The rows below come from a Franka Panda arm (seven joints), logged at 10 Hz.
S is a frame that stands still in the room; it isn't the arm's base.
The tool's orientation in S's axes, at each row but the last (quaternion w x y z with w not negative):
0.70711, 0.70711, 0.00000, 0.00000
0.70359, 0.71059, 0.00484, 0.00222
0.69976, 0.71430, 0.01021, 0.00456
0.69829, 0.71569, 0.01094, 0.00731
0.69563, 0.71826, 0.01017, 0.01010
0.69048, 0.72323, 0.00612, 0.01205
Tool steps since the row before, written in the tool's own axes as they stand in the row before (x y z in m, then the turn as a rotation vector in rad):
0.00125, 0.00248, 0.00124, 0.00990, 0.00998, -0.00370
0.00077, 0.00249, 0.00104, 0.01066, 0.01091, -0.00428
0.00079, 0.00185, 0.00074, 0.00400, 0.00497, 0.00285
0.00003, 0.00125, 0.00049, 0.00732, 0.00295, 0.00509
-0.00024, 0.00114, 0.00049, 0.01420, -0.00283, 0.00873
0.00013, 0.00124, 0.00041, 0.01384, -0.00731, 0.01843
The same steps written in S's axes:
0.00125, -0.00124, 0.00248, 0.00990, 0.00370, 0.00998
0.00079, -0.00106, 0.00248, 0.01066, 0.00428, 0.01091
0.00082, -0.00076, 0.00183, 0.00410, -0.00287, 0.00488
0.00005, -0.00052, 0.00124, 0.00746, -0.00497, 0.00279
-0.00023, -0.00053, 0.00112, 0.01444, -0.00822, -0.00310
0.00013, -0.00046, 0.00122, 0.01437, -0.01771, -0.00803

